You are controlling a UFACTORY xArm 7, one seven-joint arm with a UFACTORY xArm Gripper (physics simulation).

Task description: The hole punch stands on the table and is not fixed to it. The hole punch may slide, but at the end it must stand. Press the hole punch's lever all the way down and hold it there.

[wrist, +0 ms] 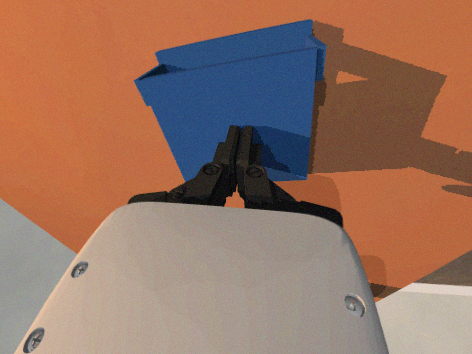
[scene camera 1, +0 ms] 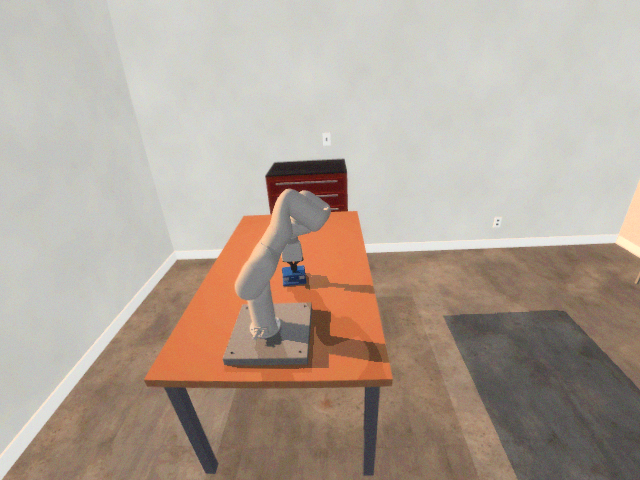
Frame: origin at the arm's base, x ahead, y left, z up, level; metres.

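Seen in the pictures: gripper, fingertip midpoint: (wrist: 241,142) (scene camera 1: 294,270); arm's base, link origin: (scene camera 1: 265,327).
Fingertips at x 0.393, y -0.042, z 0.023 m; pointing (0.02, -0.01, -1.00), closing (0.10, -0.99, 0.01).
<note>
Offsets run from my fingertips to a thing's top centre. Level surfaces: height alone.
The blue hole punch {0.002 m up, 0.008 m ahead, 0.008 m left} (scene camera 1: 294,279) (wrist: 210,100) stands upright on the orange table, beyond the arm's base. Its broad flat lever {0.002 m up, 0.004 m ahead, 0.007 m left} (wrist: 240,85) faces up in the wrist view. My gripper (scene camera 1: 294,270) (wrist: 241,142) is shut with nothing between its fingers. The fingers point down, and their tips are at the lever's top, over its part nearer the gripper body in the wrist view. Whether they touch it, and how far down the lever is, I cannot tell for sure. A dark finger shadow lies on the lever right beside the tips.
The orange table {0.059 m down} (scene camera 1: 336,242) (wrist: 65,125) carries the arm's grey base plate (scene camera 1: 294,341) at its near end. A red drawer cabinet (scene camera 1: 307,189) stands behind the far edge. Shadows of the punch and arm fall to the right. A dark mat (scene camera 1: 547,382) lies on the floor.
</note>
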